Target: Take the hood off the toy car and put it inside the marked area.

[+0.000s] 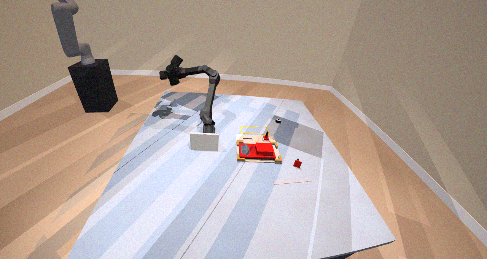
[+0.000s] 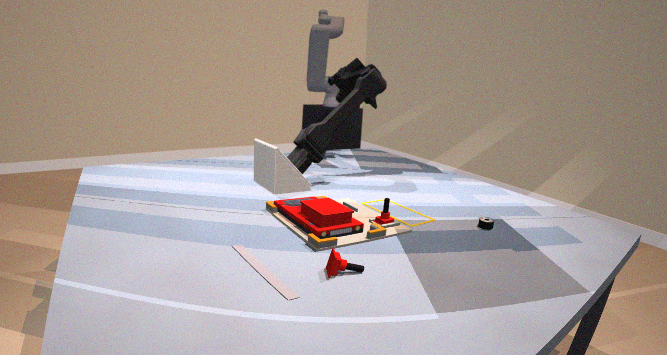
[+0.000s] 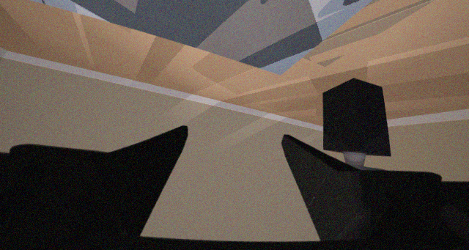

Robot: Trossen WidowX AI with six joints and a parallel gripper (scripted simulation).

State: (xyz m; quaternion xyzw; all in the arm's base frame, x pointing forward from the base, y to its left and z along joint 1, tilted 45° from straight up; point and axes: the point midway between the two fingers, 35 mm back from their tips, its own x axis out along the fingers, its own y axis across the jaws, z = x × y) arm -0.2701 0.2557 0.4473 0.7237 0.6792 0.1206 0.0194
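The black ring is 770 mm ahead of my gripper tip, 330 mm to the right of it and 190 mm below it. Also, from my gripper tip: thin strip (660 mm ahead, 850 mm to the right, 200 mm below).
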